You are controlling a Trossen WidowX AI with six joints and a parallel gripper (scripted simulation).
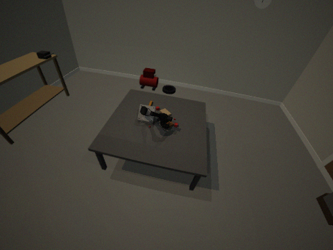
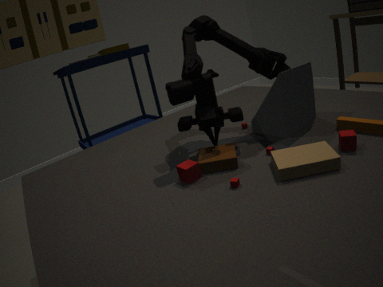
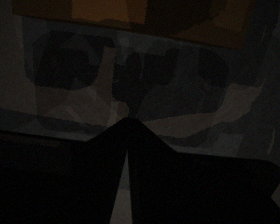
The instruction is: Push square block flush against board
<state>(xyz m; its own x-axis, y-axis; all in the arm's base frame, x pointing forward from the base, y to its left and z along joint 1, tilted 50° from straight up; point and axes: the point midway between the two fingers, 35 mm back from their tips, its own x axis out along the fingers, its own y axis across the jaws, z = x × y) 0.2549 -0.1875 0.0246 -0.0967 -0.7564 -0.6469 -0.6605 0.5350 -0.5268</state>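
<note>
The brown square block lies 70 mm to the left of my gripper tip, 70 mm ahead of it and 10 mm above it. Round my gripper tip: orange bar 410 mm to the left, 240 mm behind, 10 mm above; tan board 290 mm to the left, 10 mm ahead, 10 mm above.
</note>
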